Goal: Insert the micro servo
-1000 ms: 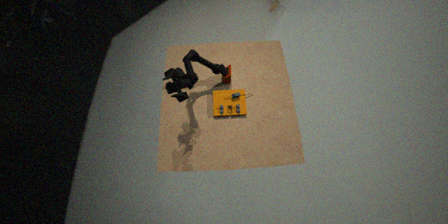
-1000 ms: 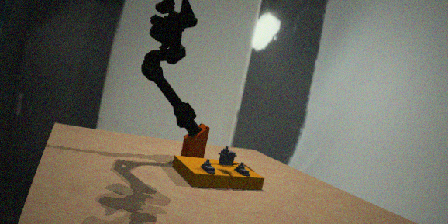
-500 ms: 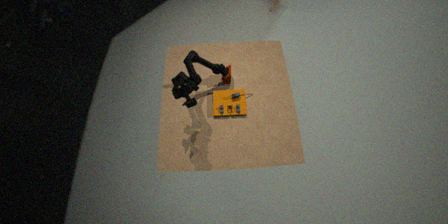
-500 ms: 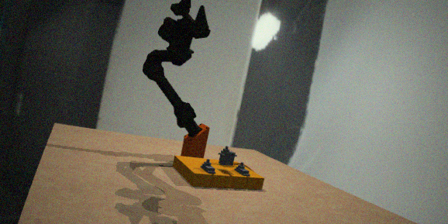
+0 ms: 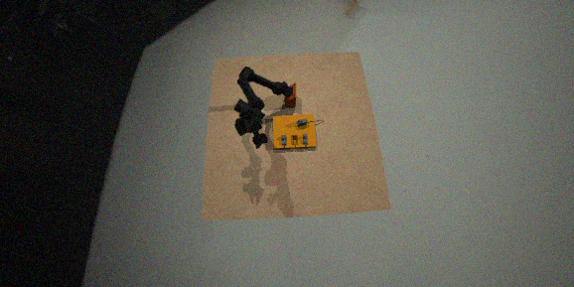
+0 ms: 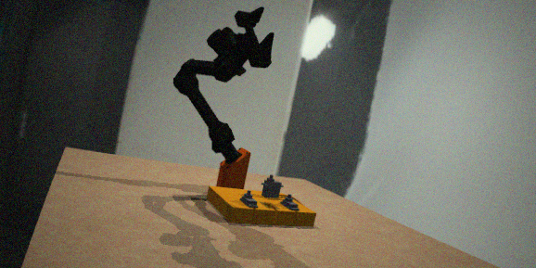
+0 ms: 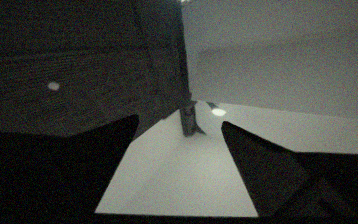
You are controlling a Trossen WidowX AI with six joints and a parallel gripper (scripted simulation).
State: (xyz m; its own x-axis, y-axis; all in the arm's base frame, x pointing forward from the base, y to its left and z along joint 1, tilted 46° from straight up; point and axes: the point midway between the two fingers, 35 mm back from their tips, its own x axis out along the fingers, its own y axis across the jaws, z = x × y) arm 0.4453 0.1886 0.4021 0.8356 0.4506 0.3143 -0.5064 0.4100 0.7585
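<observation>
Now: the orange deck 230 mm behind my gripper tip, 180 mm to the left of it and 560 mm below it.
</observation>
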